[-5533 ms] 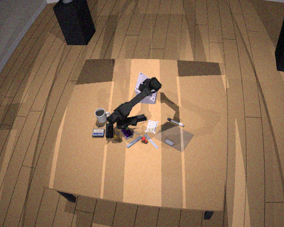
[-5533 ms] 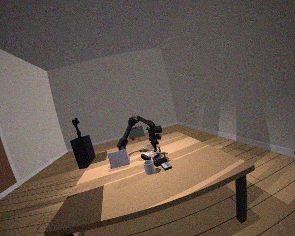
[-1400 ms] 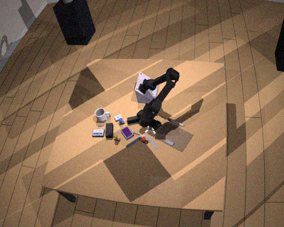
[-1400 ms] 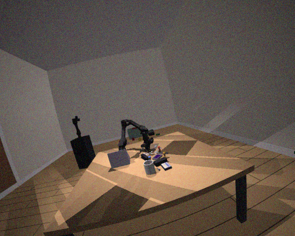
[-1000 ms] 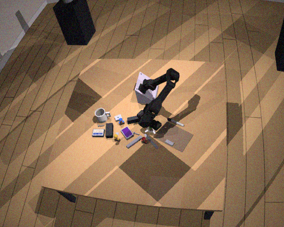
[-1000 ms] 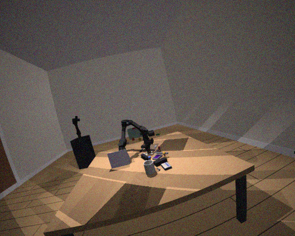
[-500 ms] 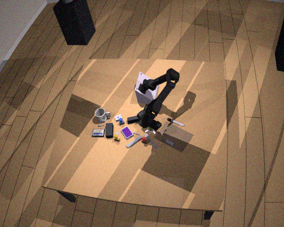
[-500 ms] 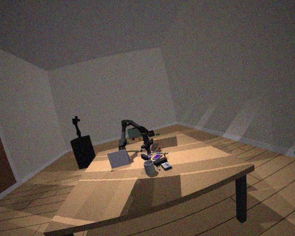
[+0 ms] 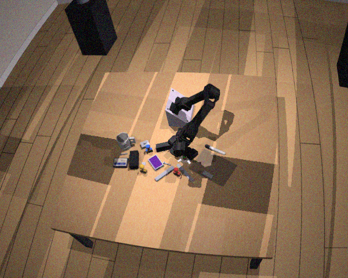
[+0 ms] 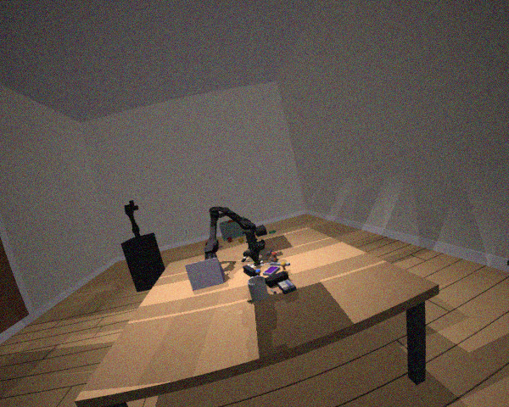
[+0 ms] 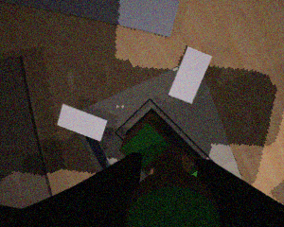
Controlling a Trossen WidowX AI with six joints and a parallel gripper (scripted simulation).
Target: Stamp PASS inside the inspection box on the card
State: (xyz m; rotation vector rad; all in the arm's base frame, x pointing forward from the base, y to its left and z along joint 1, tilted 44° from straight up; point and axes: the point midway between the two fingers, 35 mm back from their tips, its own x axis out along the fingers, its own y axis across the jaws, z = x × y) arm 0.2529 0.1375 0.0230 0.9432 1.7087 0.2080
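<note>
The green-handled PASS stamp lies right at my gripper tip. The rest, counted from my gripper tip: purple ink pad: 7 cm ahead, 16 cm to the right, 2 cm below; white card: 2 cm behind, 1 cm to the left, 3 cm below; red-knobbed stamp: 12 cm ahead, 1 cm to the right.
</note>
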